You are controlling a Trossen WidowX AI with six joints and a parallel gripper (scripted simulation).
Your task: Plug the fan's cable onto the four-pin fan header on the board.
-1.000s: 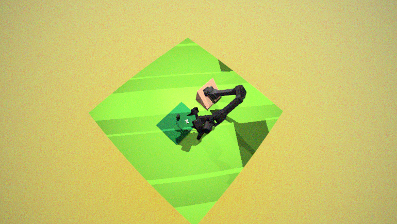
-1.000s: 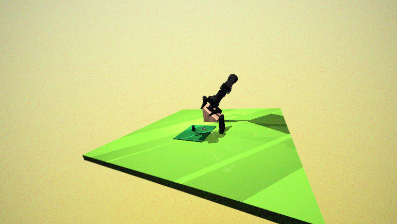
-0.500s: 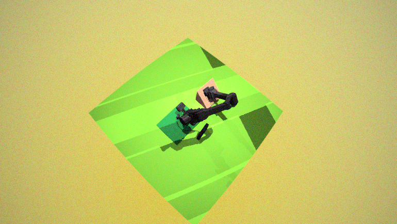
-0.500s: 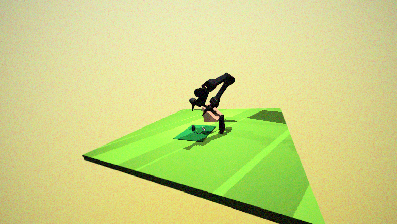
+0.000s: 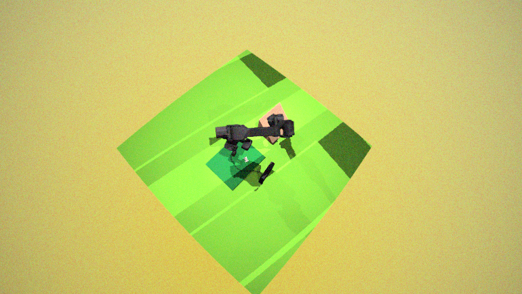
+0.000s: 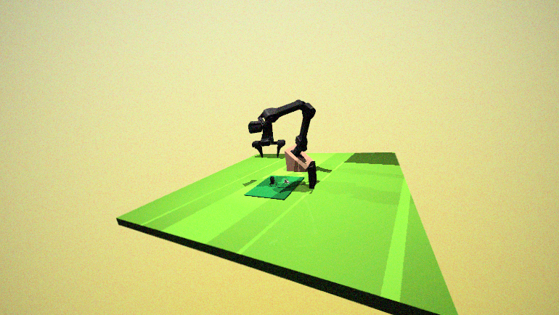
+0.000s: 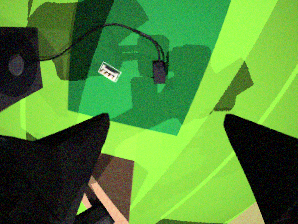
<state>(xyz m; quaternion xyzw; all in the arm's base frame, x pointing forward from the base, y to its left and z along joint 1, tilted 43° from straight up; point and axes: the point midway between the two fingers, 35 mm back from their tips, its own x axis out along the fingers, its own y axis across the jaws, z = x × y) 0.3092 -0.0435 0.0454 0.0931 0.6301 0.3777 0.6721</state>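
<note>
The black plug lies 1 cm ahead of my gripper tip and 14 cm below it. Also, from my gripper tip: black fan 5 cm behind, 23 cm to the left, 10 cm below; then dark green board 3 cm ahead, 4 cm to the left, 18 cm below.
</note>
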